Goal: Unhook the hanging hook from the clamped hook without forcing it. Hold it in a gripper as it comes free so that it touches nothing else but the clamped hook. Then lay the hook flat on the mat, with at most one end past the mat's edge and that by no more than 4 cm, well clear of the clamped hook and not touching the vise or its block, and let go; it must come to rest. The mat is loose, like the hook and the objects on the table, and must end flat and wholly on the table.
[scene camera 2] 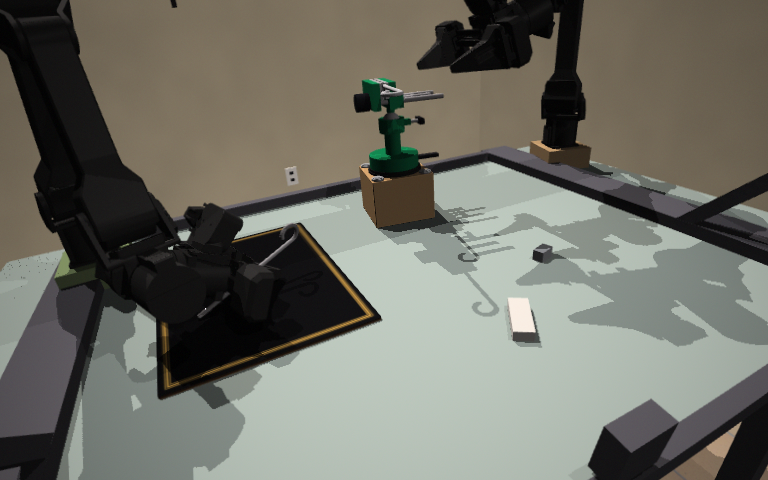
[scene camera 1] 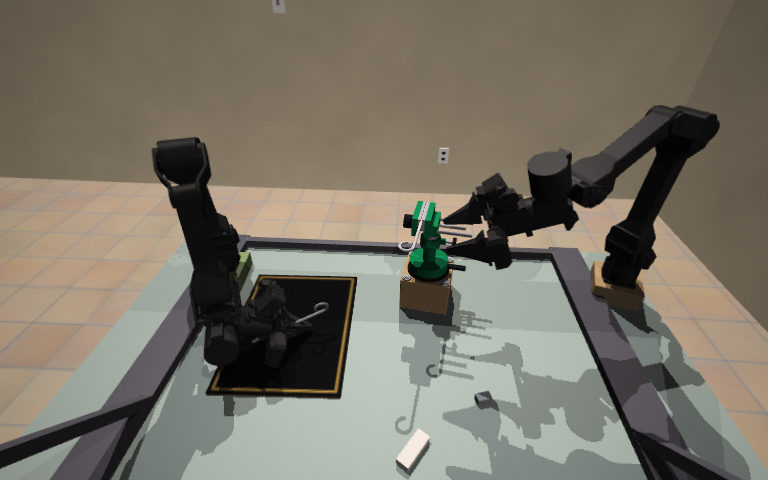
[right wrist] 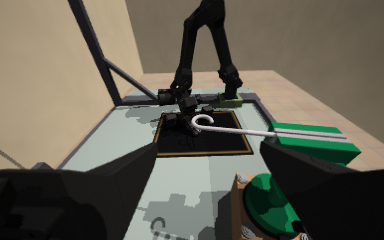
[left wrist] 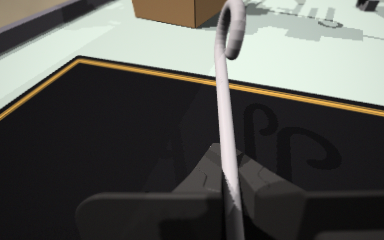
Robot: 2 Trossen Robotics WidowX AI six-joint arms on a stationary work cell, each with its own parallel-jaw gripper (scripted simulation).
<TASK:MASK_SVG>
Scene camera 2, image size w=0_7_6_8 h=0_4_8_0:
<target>my left gripper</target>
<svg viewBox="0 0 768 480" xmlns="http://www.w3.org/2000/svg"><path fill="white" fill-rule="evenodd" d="M189 206L183 216L189 225L192 226L192 228L189 228L191 234L187 241L182 241L178 245L173 246L171 251L174 253L176 261L194 269L201 275L206 284L206 296L209 296L213 301L222 301L224 291L227 291L232 295L230 306L236 313L249 323L263 322L267 318L273 283L281 277L282 270L268 265L261 266L259 265L260 263L255 262L252 258L241 254L237 249L230 246L237 233L243 227L242 219L213 203L204 203L203 206L205 207Z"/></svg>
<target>my right gripper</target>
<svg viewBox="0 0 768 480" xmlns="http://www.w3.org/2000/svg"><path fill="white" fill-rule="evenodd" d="M417 67L419 70L450 66L451 73L520 68L530 61L533 53L529 37L530 21L528 14L517 2L507 4L507 0L464 0L471 13L474 14L468 17L472 29L461 30L464 29L463 24L457 20L444 21L435 27L436 42L417 62Z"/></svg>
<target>white block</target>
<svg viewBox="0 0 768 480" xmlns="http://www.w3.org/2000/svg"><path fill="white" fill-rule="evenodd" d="M508 298L507 308L512 341L534 342L535 328L528 298Z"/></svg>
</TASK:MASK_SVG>
